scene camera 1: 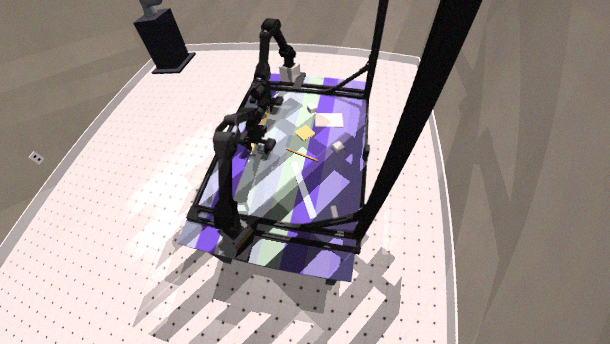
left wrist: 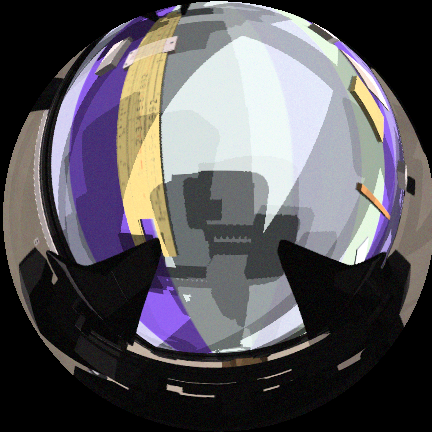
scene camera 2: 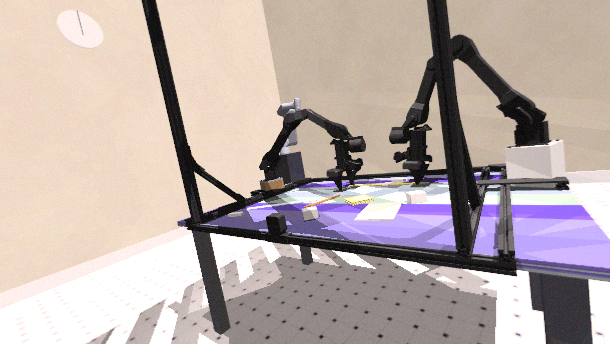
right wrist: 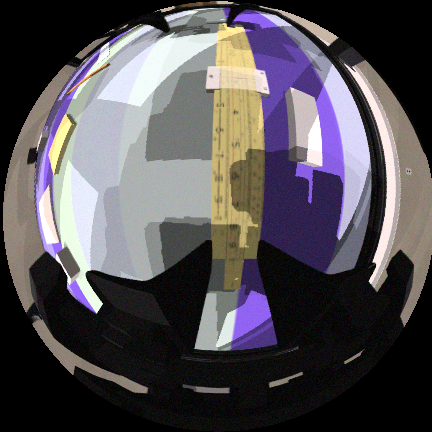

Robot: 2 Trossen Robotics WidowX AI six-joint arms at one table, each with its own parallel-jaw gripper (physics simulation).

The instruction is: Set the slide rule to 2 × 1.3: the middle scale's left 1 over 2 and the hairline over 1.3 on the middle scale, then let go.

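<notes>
The yellow slide rule [scene camera 1: 264, 118] [scene camera 2: 387, 184] [left wrist: 139, 120] [right wrist: 238, 160] lies flat near the table's left edge in scene camera 1. Its clear cursor [left wrist: 151, 50] [right wrist: 236, 80] sits across the rule partway along. My right gripper [scene camera 1: 270, 105] [scene camera 2: 417, 181] [right wrist: 234, 245] is shut on one end of the rule, and the middle strip pokes out between its fingers. My left gripper [scene camera 1: 263, 149] [scene camera 2: 344, 184] [left wrist: 220, 246] is open and empty. It stands at the rule's other end, off to the side, with one fingertip close to that end.
A yellow pad [scene camera 1: 304, 132] [scene camera 2: 358, 199], an orange pencil [scene camera 1: 301, 154] [scene camera 2: 322, 201], a white sheet [scene camera 1: 329, 119] [scene camera 2: 379, 211] and two white blocks [scene camera 1: 338, 147] [scene camera 1: 312, 107] lie mid-table. Another white block [right wrist: 301, 125] lies beside the rule. Black frame posts [scene camera 2: 450, 130] ring the table.
</notes>
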